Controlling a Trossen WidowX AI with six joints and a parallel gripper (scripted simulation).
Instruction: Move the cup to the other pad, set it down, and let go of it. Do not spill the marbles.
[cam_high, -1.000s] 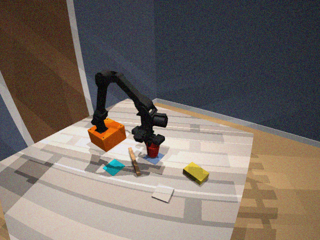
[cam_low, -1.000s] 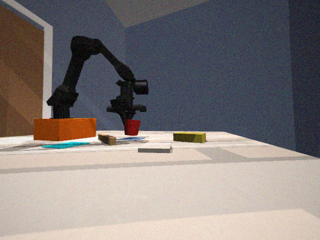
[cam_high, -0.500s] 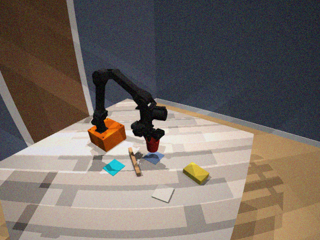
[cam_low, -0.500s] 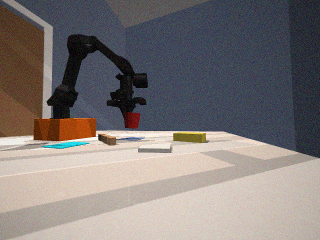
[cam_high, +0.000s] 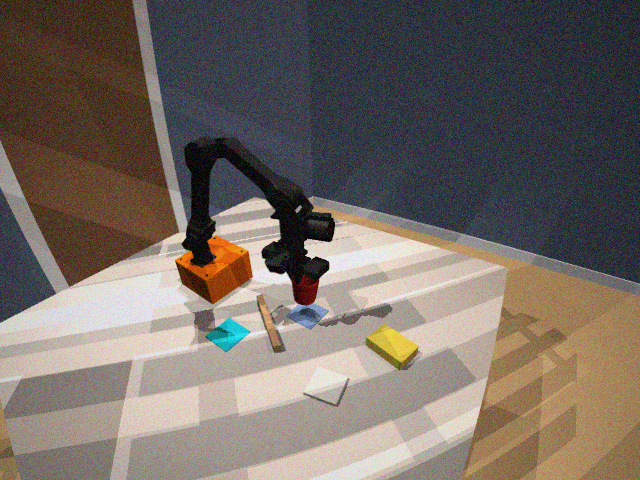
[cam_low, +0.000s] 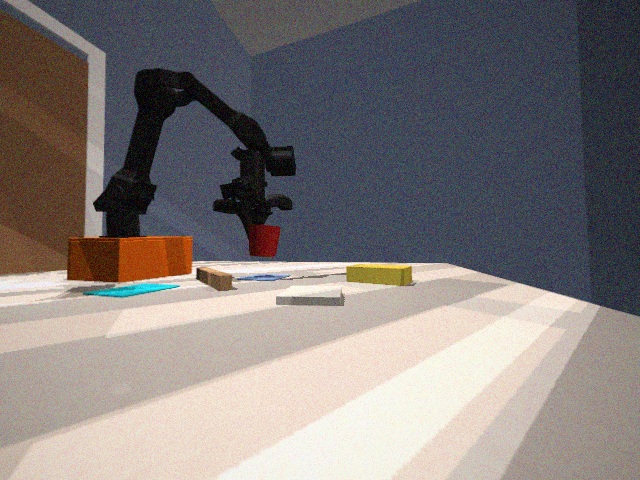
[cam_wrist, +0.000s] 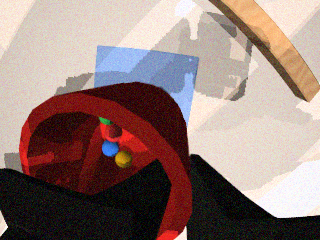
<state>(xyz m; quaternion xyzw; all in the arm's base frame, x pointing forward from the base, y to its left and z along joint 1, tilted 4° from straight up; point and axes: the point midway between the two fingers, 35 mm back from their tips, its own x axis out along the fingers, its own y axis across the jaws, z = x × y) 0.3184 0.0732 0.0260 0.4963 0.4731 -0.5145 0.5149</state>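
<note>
The cyan pad is 100 mm behind my gripper tip, 190 mm to the right of it and 100 mm below it. Round my gripper tip: blue pad: 40 mm ahead, 100 mm below; red cup: 30 mm ahead; wooden stick: 30 mm behind, 100 mm to the right, 80 mm below.
</note>
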